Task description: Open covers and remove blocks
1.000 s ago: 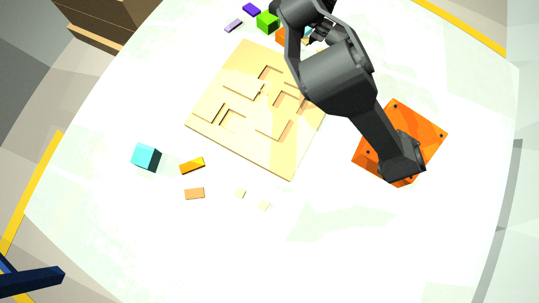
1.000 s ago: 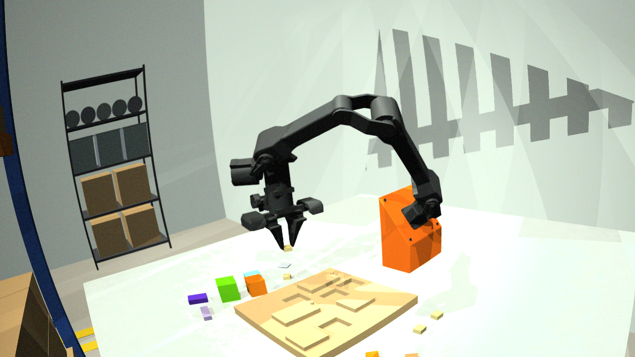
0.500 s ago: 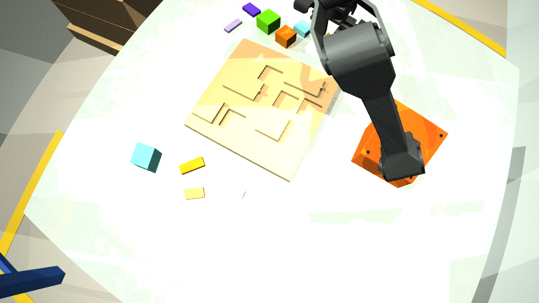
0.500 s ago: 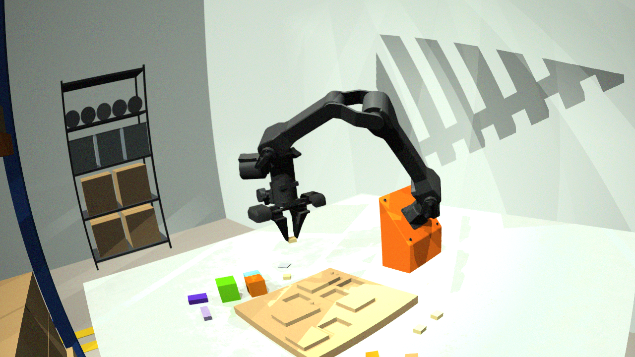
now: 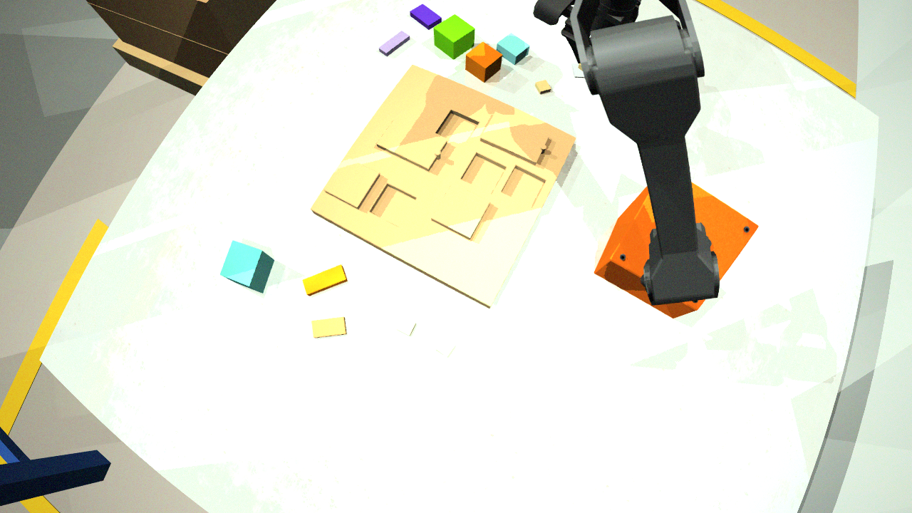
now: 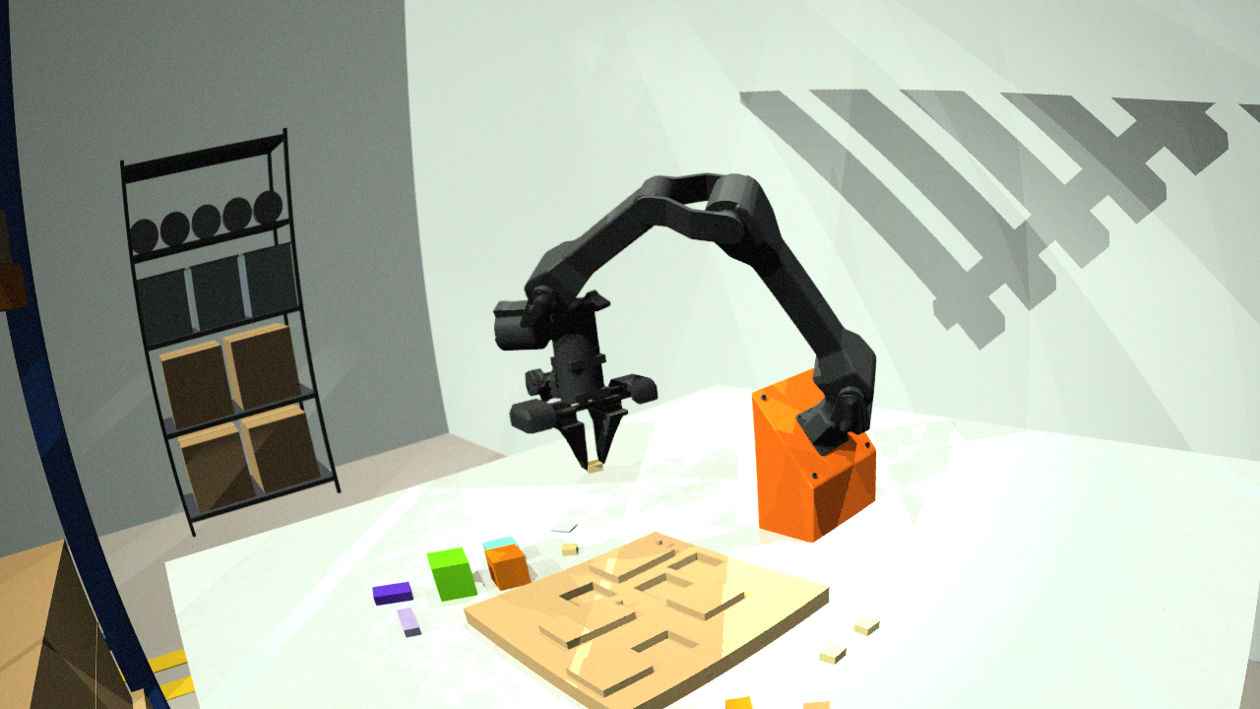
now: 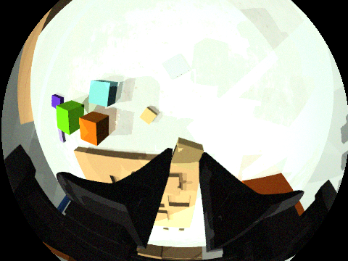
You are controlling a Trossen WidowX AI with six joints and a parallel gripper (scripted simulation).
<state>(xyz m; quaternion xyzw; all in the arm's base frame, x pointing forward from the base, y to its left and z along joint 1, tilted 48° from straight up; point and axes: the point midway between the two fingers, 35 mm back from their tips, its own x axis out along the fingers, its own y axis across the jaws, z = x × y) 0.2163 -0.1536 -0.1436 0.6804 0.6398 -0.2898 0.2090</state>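
Now: gripper tip 11 cm above the grey tile, 8 cm to the left of it and 1 cm short of it. From my gripper tip the other things lie so: orange cube 16 cm ahead, 9 cm below, 1 cm to the left; then green cube 23 cm ahead, 9 cm below, 1 cm to the right; then pale cyan block 14 cm ahead, 10 cm below, 5 cm to the right.
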